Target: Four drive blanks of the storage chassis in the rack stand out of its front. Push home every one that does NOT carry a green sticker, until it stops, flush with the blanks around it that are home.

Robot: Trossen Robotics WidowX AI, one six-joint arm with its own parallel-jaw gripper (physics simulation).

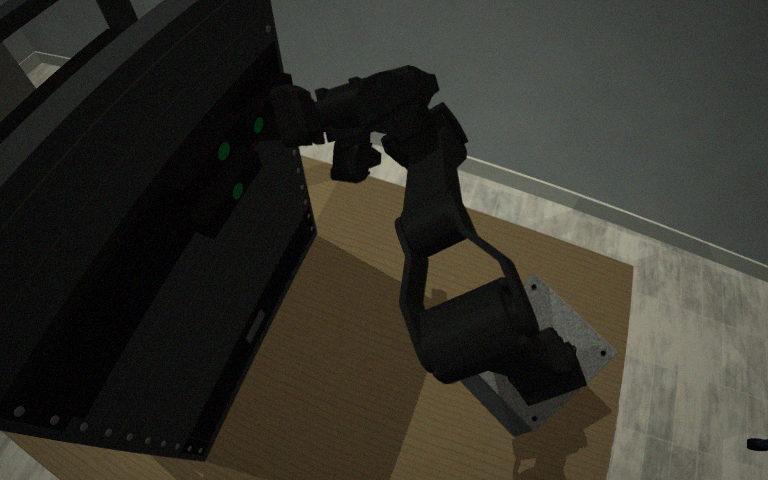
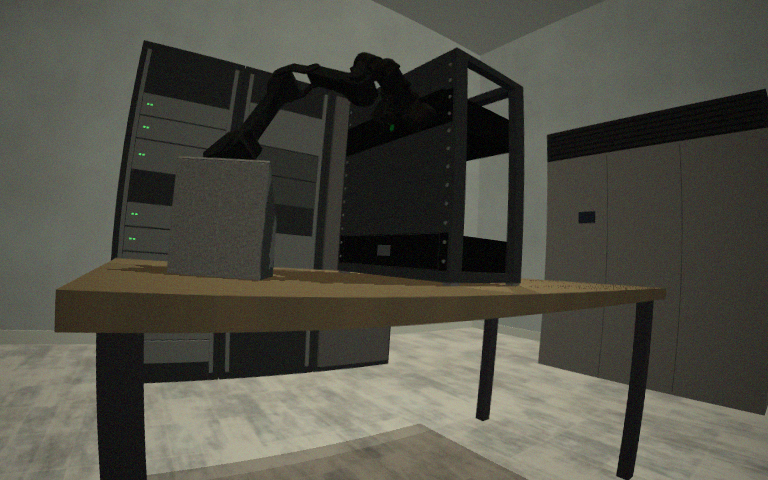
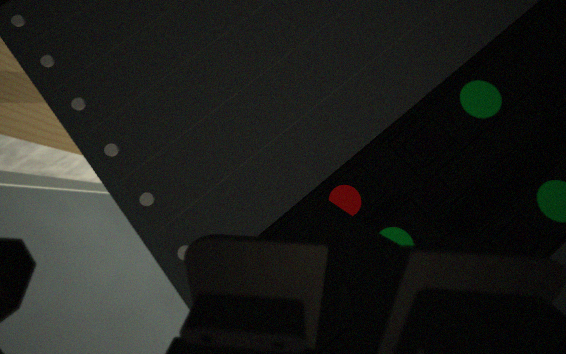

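Pixels of known places: gripper, fingertip midpoint: (image 1: 260, 137) (image 3: 316, 204); arm's base, link origin: (image 1: 553, 365) (image 2: 214, 188).
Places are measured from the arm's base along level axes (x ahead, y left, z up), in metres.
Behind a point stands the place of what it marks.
Observation:
The dark storage chassis (image 1: 118, 277) {x 0.477, y 0.133, z 0.286 m} runs across the rack; its blanks are nearly black. One green sticker (image 1: 237, 190) {x 0.439, y -0.016, z 0.238 m} (image 3: 481, 99) {x 0.439, y -0.017, z 0.237 m} is on a blank that stands out near the chassis's lower edge. A second green sticker (image 1: 223, 150) {x 0.442, y -0.023, z 0.295 m} (image 3: 556, 201) {x 0.442, y -0.025, z 0.292 m} and a third green sticker (image 1: 258, 124) {x 0.444, y -0.093, z 0.266 m} (image 3: 396, 237) {x 0.444, y -0.089, z 0.262 m} show nearby. A red sticker (image 3: 346, 198) {x 0.460, y -0.092, z 0.236 m} shows partly, cut off by the dark fingers. My gripper (image 1: 274, 116) (image 3: 316, 204) {x 0.458, y -0.108, z 0.227 m} is shut and empty, at the chassis front near the rack's side post. Its tips are hard to make out, so contact and blank depths there cannot be told.
The rack (image 2: 459, 169) {x 0.486, y -0.214, z 0.103 m} stands on the wooden table (image 1: 351, 316) {x 0.343, y -0.057, z -0.169 m} (image 2: 339, 308) {x 0.069, y -0.366, z -0.183 m}. A grey panel (image 1: 226, 226) {x 0.481, y -0.013, z 0.153 m} (image 2: 396, 192) {x 0.482, y -0.003, z 0.066 m} (image 3: 225, 115) {x 0.474, y -0.116, z 0.140 m} lies below the chassis. The arm's grey pedestal (image 1: 572, 322) {x -0.010, y -0.058, z 0.039 m} (image 2: 218, 220) {x -0.008, y -0.078, z -0.068 m} stands in front of the rack. Tall cabinets (image 2: 640, 237) stand behind.

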